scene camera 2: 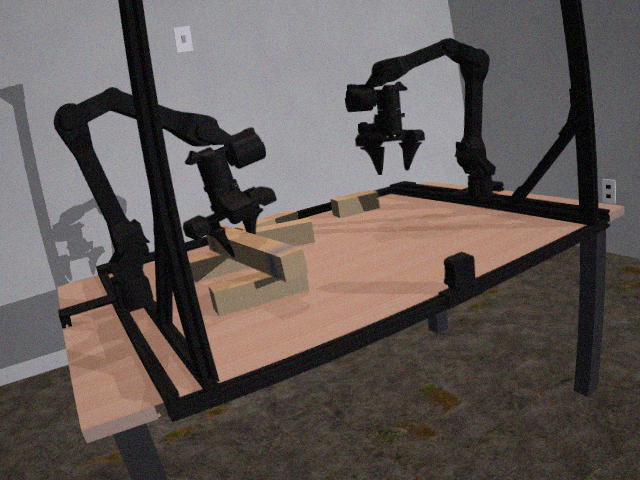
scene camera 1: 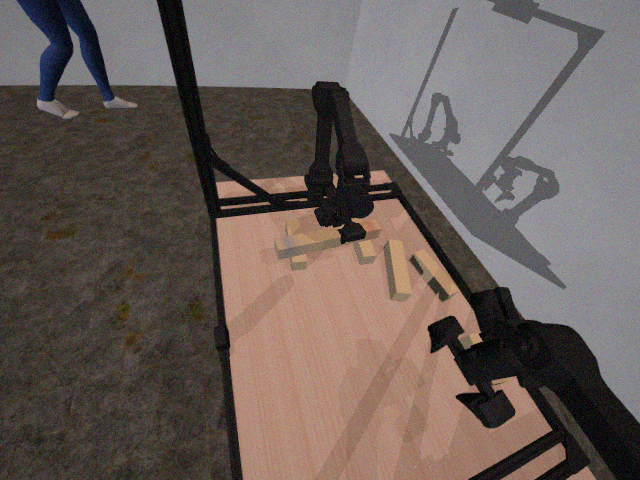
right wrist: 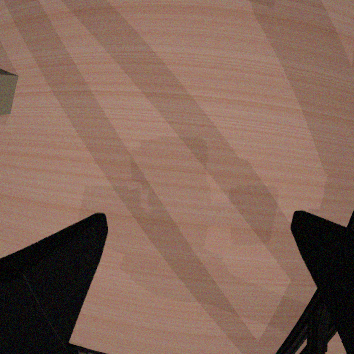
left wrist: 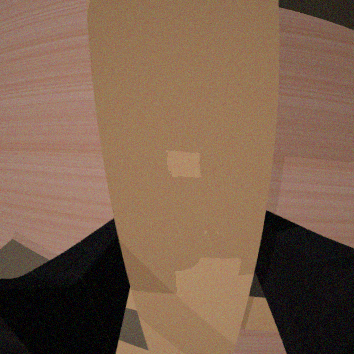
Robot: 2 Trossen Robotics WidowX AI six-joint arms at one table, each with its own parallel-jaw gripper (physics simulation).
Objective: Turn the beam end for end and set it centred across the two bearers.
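Places are measured from the left arm's base along level axes (x ahead, y left, z up), in centimetres.
Pixels of known places: left gripper, between the fingertips: [scene camera 1: 339,238] [left wrist: 189,214]; right gripper, between the fingertips: [scene camera 2: 393,172] [scene camera 1: 444,373] [right wrist: 201,222]; left arm's base, origin of its link: [scene camera 2: 135,304] [scene camera 1: 314,196]; right arm's base, origin of its link: [scene camera 2: 481,196].
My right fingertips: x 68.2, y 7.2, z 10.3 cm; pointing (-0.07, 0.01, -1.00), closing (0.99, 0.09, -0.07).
Note:
Ahead of a thing's pixels: the offset from my right fingertips to its top centre.
The long beam {dx -44.1, dy -10.1, dz -3.2 cm} [scene camera 1: 310,243] [scene camera 2: 253,254] [left wrist: 190,100] lies over two shorter bearers, with a bluish patch near its left end in scene camera 1. One bearer {dx -47.3, dy -19.9, dz -7.9 cm} [scene camera 1: 298,262] [scene camera 2: 258,293] is under that end, which juts a little past it. The other bearer {dx -45.0, dy +2.3, dz -7.9 cm} [scene camera 1: 366,253] [scene camera 2: 222,268] is under the opposite part. Whether the beam touches both is not clear. My left gripper [scene camera 1: 347,230] [scene camera 2: 242,243] [left wrist: 189,214] is shut on the beam, nearer the end away from the patch. My right gripper [scene camera 1: 444,373] [scene camera 2: 393,171] [right wrist: 201,222] is open and empty, high above the table.
Two loose blocks {dx -31.3, dy +9.1, dz -7.2 cm} [scene camera 1: 397,268] {dx -26.8, dy +20.7, dz -7.8 cm} [scene camera 1: 434,273] lie right of the bearers in scene camera 1. Another block {dx +0.0, dy +19.5, dz -7.5 cm} [scene camera 1: 470,339] [scene camera 2: 355,204] lies below my right gripper. Black frame rails [scene camera 1: 223,382] [scene camera 2: 330,355] edge the table, with an upright post [scene camera 1: 181,77] [scene camera 2: 149,129].

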